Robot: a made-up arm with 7 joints. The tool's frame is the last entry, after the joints. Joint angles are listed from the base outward.
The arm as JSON. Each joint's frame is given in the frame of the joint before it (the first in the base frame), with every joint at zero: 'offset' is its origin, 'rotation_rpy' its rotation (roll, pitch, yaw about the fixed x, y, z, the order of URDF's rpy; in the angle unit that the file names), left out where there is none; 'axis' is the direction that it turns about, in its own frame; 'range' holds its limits. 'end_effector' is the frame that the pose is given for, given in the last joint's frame.
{
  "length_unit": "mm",
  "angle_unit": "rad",
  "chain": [
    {
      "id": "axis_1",
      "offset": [
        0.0,
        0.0,
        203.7
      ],
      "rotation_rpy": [
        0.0,
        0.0,
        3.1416
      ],
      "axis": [
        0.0,
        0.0,
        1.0
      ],
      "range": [
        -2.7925,
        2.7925
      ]
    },
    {
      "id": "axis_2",
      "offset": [
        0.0,
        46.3,
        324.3
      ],
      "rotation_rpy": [
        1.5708,
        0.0,
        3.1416
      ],
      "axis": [
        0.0,
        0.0,
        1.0
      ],
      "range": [
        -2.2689,
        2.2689
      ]
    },
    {
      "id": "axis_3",
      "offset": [
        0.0,
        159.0,
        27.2
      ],
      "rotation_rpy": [
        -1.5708,
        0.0,
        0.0
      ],
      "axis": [
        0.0,
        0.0,
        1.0
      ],
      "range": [
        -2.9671,
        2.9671
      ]
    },
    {
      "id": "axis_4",
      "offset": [
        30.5,
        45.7,
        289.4
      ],
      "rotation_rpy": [
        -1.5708,
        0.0,
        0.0
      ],
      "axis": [
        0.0,
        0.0,
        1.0
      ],
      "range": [
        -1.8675,
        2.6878
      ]
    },
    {
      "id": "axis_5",
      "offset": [
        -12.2,
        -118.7,
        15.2
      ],
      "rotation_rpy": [
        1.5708,
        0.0,
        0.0
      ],
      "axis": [
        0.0,
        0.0,
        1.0
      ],
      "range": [
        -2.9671,
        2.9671
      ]
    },
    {
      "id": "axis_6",
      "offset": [
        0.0,
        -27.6,
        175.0
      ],
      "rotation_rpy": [
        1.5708,
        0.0,
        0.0
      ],
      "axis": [
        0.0,
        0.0,
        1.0
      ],
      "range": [
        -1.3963,
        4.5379
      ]
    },
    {
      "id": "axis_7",
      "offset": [
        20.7,
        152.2,
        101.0
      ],
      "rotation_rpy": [
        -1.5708,
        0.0,
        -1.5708
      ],
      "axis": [
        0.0,
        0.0,
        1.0
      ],
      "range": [
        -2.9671,
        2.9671
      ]
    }
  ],
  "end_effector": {
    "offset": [
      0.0,
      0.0,
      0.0
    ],
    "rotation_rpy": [
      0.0,
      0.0,
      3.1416
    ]
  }
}
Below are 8 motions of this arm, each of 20 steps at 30 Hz.
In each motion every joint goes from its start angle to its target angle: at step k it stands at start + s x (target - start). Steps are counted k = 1, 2, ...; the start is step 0. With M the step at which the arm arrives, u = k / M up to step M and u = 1 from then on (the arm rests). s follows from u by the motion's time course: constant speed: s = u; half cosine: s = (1 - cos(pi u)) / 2; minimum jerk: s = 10 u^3 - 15 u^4 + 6 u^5.
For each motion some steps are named. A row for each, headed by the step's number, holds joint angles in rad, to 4 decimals.
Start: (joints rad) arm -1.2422 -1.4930 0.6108 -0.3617 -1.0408 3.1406 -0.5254
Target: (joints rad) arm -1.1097 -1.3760 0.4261 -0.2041 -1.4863 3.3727 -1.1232
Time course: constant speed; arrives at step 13
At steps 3, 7, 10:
3: -1.2116 -1.4660 0.5682 -0.3253 -1.1436 3.1942 -0.6634
7: -1.1709 -1.4300 0.5113 -0.2768 -1.2807 3.2656 -0.8473
10: -1.1403 -1.4030 0.4687 -0.2405 -1.3835 3.3191 -0.9852

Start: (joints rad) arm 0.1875 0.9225 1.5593 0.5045 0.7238 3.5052 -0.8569
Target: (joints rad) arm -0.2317 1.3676 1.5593 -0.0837 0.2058 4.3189 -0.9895
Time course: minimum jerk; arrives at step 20
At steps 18, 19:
18: -0.2281 1.3638 1.5593 -0.0787 0.2102 4.3119 -0.9884
19: -0.2312 1.3671 1.5593 -0.0830 0.2064 4.3180 -0.9893

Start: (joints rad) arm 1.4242 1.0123 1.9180 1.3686 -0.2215 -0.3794 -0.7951
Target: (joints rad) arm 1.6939 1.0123 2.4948 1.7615 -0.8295 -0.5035 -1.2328
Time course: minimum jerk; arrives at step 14
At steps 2, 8, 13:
2: 1.4305 1.0123 1.9314 1.3777 -0.2356 -0.3823 -0.8053
8: 1.5947 1.0123 2.2826 1.6170 -0.6058 -0.4578 -1.0718
13: 1.6930 1.0123 2.4929 1.7602 -0.8275 -0.5031 -1.2314

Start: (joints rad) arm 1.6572 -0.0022 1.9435 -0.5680 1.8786 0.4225 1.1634
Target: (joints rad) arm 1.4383 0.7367 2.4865 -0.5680 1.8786 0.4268 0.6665
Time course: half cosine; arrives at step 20
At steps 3, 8, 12, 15, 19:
3: 1.6453 0.0381 1.9731 -0.5680 1.8786 0.4227 1.1363
8: 1.5816 0.2531 2.1311 -0.5680 1.8786 0.4240 0.9917
12: 1.5139 0.4814 2.2989 -0.5680 1.8786 0.4253 0.8382
15: 1.4704 0.6285 2.4070 -0.5680 1.8786 0.4262 0.7393
19: 1.4396 0.7322 2.4832 -0.5680 1.8786 0.4268 0.6696

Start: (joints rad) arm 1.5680 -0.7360 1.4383 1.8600 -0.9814 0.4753 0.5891
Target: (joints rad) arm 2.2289 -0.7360 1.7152 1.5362 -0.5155 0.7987 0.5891
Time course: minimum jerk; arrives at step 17
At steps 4, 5, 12, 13, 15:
4: 1.6266 -0.7360 1.4628 1.8313 -0.9401 0.5040 0.5891
5: 1.6707 -0.7360 1.4813 1.8097 -0.9090 0.5256 0.5891
12: 2.1262 -0.7360 1.6722 1.5865 -0.5879 0.7484 0.5891
13: 2.1703 -0.7360 1.6907 1.5649 -0.5568 0.7700 0.5891
15: 2.2199 -0.7360 1.7114 1.5406 -0.5218 0.7943 0.5891

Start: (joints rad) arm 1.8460 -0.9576 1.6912 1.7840 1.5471 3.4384 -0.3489
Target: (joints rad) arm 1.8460 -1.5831 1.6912 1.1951 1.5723 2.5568 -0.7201
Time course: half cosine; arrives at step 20
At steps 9, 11, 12, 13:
9: 1.8460 -1.2214 1.6912 1.5356 1.5577 3.0666 -0.5055
11: 1.8460 -1.3193 1.6912 1.4435 1.5617 2.9286 -0.5635
12: 1.8460 -1.3670 1.6912 1.3986 1.5636 2.8614 -0.5919
13: 1.8460 -1.4123 1.6912 1.3559 1.5654 2.7975 -0.6188

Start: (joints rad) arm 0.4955 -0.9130 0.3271 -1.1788 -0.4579 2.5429 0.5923
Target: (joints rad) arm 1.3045 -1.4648 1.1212 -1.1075 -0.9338 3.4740 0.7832
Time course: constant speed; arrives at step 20
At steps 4, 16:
4: 0.6573 -1.0234 0.4859 -1.1645 -0.5531 2.7291 0.6305
16: 1.1427 -1.3544 0.9624 -1.1218 -0.8386 3.2878 0.7450

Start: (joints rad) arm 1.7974 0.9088 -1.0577 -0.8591 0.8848 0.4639 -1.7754
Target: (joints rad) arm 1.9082 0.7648 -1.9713 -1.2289 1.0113 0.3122 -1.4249
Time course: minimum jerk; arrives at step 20
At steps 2, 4, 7, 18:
2: 1.7983 0.9076 -1.0655 -0.8623 0.8859 0.4626 -1.7724
4: 1.8038 0.9005 -1.1106 -0.8805 0.8921 0.4551 -1.7551
7: 1.8235 0.8749 -1.2726 -0.9461 0.9145 0.4282 -1.6930
18: 1.9073 0.7660 -1.9635 -1.2257 1.0102 0.3135 -1.4279

